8 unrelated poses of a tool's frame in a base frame.
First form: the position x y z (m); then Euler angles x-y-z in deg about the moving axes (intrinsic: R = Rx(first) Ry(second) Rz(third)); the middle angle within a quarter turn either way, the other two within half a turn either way.
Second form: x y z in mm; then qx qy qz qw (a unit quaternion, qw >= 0). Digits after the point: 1 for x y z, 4 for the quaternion.
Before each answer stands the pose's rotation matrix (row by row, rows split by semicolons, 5 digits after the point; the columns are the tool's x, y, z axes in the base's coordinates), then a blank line. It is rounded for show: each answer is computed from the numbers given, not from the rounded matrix.
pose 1, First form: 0.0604 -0.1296 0.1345 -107.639 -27.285 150.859
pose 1, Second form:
-0.77624 -0.43278 -0.45842; -0.52913 0.05193 0.84695; -0.34274 0.90000 -0.26930

60.4 -129.6 134.5 0.3321 -0.7241 -0.6031 0.0399
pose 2, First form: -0.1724 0.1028 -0.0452 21.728 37.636 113.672
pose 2, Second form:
-0.31795 -0.72527 0.61064; 0.76003 -0.58001 -0.29316; 0.56681 0.37089 0.73564

-172.4 102.8 -45.2 0.3628 0.0239 0.8114 0.4576
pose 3, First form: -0.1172 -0.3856 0.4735 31.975 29.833 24.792
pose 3, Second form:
0.78753 -0.36376 0.49747; 0.59486 0.65963 -0.45937; -0.16105 0.65770 0.73586

-117.2 -385.6 473.5 0.3131 0.1846 0.2687 0.8921
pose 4, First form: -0.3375 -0.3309 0.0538 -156.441 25.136 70.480
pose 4, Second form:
0.30249 -0.85327 0.42477; -0.92069 -0.14627 0.36184; -0.24662 -0.50054 -0.82984

-337.5 -330.9 53.8 -0.7548 0.5876 -0.0590 0.2856
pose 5, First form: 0.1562 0.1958 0.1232 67.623 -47.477 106.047
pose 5, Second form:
-0.18683 -0.64955 -0.73701; 0.55425 0.54972 -0.62499; 0.81111 -0.52526 0.25731

156.2 195.8 123.2 0.0392 -0.6081 0.4729 0.6364
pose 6, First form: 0.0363 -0.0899 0.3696 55.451 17.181 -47.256
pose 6, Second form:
0.64844 0.70162 0.29539; -0.25135 0.56359 -0.78689; -0.71858 0.43600 0.54180

36.3 -89.9 369.6 0.3685 0.3055 -0.2871 0.8297
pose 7, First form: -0.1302 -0.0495 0.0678 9.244 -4.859 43.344
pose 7, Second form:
0.72463 -0.68391 -0.08470; 0.66757 0.72714 -0.16006; 0.17106 0.05944 0.98347

-130.2 -49.5 67.8 0.0592 -0.0690 0.3646 0.9267
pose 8, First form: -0.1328 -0.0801 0.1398 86.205 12.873 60.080
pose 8, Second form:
0.48625 -0.84494 0.22279; 0.16825 -0.15966 -0.97273; 0.85747 0.51048 0.06452

-132.8 -80.1 139.8 0.6288 -0.2691 0.4295 0.5897
